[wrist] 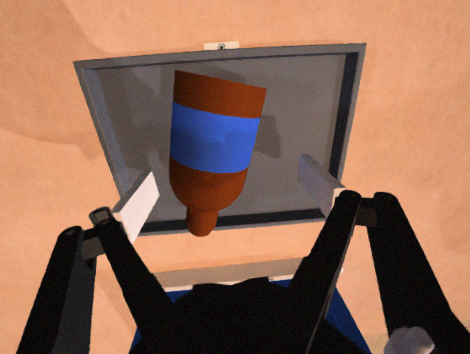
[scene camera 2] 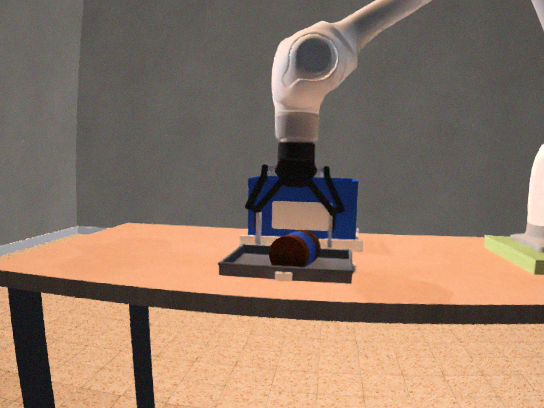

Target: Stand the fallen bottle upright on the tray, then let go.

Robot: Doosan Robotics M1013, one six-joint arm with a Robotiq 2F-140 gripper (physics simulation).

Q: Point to a brown bottle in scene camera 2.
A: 300, 248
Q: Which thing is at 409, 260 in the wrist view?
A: My gripper.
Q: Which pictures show my gripper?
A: The wrist view and scene camera 2: all of them.
